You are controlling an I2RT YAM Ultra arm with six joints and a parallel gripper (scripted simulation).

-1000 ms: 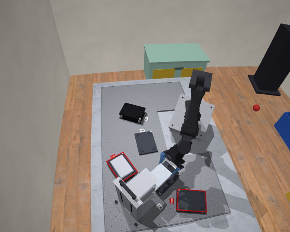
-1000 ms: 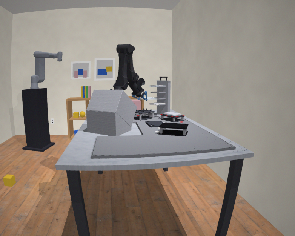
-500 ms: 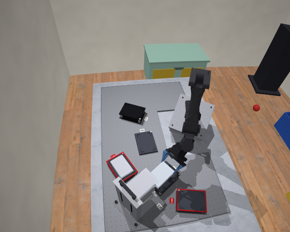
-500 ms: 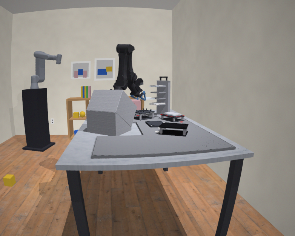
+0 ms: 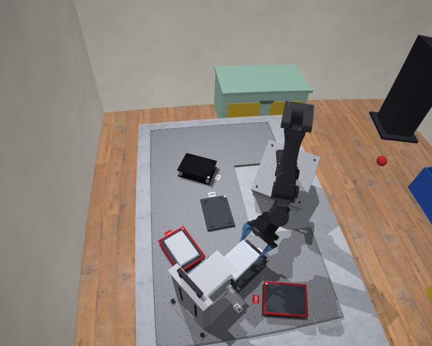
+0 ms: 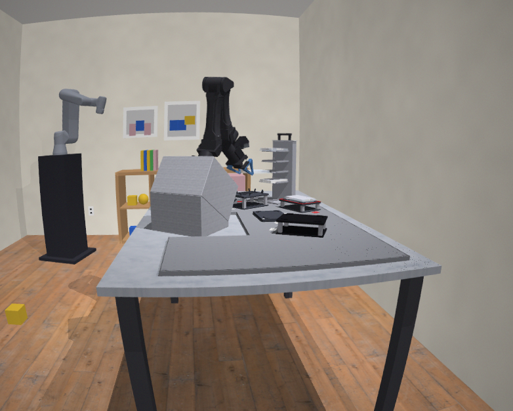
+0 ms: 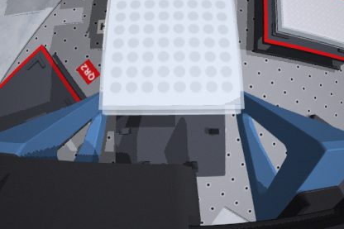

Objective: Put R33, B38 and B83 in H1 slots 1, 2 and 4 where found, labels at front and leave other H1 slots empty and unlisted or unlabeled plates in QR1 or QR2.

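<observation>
Right now the regrip nest RG is 11 cm below my hand, 1 cm to the left of it and 1 cm ahead of it. From my hand the other things lie so: H1 deck label 17 cm to the left, 16 cm below, 2 cm ahead; then RG label 16 cm below, 6 cm to the right, 6 cm behind; then white 96-well plate 14 cm to the left, 13 cm ahead, 5 cm below.
</observation>
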